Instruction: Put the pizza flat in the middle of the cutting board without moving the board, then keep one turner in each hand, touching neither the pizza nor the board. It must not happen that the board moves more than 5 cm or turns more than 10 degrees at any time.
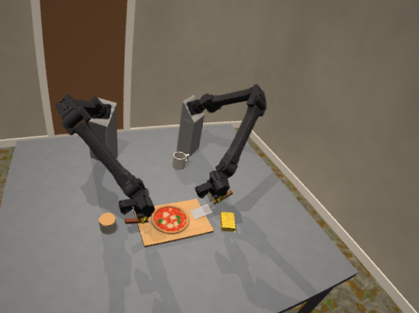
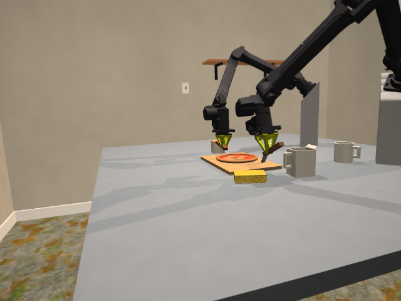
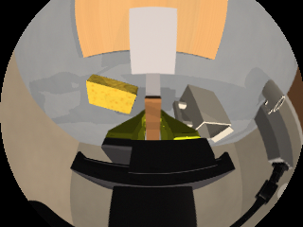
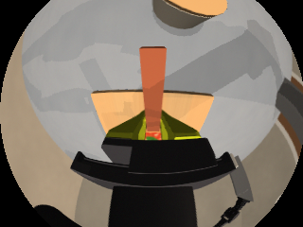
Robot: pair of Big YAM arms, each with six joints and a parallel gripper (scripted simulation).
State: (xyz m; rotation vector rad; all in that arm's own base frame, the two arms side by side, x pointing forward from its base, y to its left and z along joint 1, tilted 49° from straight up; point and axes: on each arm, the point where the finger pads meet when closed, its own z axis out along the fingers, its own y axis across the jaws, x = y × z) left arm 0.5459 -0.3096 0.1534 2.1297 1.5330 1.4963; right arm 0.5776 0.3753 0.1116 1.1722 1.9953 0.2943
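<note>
The lidded canister is 17 cm to the right of my right hand, 3 cm behind it and 2 cm below it. The rest, counted from my right hand: yellow sponge (44 cm to the left, 7 cm ahead, 4 cm below); then wooden cutting board (16 cm to the left, 5 cm below); then pizza (15 cm to the left, 3 cm below, 1 cm behind).
Now: the square mug 100 mm behind my left hand, 40 mm to the left of it and 40 mm below it. Round my left hand: yellow sponge (100 mm ahead, 80 mm below, 30 mm to the left); wooden cutting board (250 mm to the right, 90 mm below, 20 mm ahead); pizza (260 mm to the right, 70 mm below, 20 mm ahead).
</note>
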